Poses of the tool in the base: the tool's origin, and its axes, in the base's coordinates. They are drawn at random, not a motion.
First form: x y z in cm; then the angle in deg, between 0 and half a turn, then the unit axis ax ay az.
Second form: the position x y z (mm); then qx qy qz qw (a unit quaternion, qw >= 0). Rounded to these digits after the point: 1 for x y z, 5 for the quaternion.
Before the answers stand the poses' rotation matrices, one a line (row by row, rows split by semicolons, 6 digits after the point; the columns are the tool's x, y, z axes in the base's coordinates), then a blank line. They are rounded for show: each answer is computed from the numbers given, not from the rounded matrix.
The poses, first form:
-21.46, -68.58, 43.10, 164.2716, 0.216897, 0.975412, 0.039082
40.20, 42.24, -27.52, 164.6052, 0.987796, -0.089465, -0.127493
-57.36, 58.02, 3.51, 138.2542, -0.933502, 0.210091, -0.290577
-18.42, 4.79, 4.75, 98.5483, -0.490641, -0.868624, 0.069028
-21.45, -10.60, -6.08, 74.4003, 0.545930, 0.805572, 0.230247
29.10, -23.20, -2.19, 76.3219, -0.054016, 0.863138, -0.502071
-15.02, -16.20, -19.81, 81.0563, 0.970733, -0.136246, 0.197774
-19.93, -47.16, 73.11, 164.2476, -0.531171, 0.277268, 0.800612
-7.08, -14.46, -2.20, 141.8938, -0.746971, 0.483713, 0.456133
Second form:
-0.870230 0.404612 0.281048; 0.425801 0.904675 0.016019; -0.247776 0.133611 -0.959560
0.952353 -0.139730 -0.271106; -0.207421 -0.948399 -0.239826; -0.223605 0.284632 -0.932194
0.775497 -0.148973 0.613523; -0.535921 -0.669036 0.514955; 0.333755 -0.728147 -0.598674
0.127868 0.421270 -0.897876; 0.557792 0.718016 0.416318; 0.820072 -0.554062 -0.143170
0.486807 0.099755 0.867795; 0.543287 0.743350 -0.390218; -0.684002 0.661422 0.307672
0.238695 0.452234 0.859366; -0.523430 0.805304 -0.278398; -0.817952 -0.383366 0.428935
0.951289 -0.307066 0.027549; 0.083672 0.171141 -0.981687; 0.296728 0.936174 0.188498
-0.408755 -0.506373 -0.759280; -0.071672 -0.811576 0.579834; -0.909826 0.291429 0.295443
0.210142 -0.927119 -0.310308; -0.364141 -0.368780 0.855221; -0.907327 -0.066722 -0.415098

-214.6, -685.8, 431.0, 0.21486, 0.96624, 0.03871, 0.13683
402.0, 422.4, -275.2, 0.97890, -0.08866, -0.12634, 0.13394
-573.6, 580.2, 35.1, -0.87224, 0.19630, -0.27151, 0.35630
-184.2, 47.9, 47.5, -0.37183, -0.65828, 0.05231, 0.65244
-214.5, -106.0, -60.8, 0.33007, 0.48705, 0.13921, 0.79653
291.0, -232.0, -21.9, -0.03338, 0.53331, -0.31022, 0.78628
-150.2, -162.0, -198.1, 0.63080, -0.08854, 0.12852, 0.76009
-199.3, -471.6, 731.1, -0.52616, 0.27465, 0.79306, 0.13703
-70.8, -144.6, -22.0, -0.70605, 0.45721, 0.43114, 0.32644

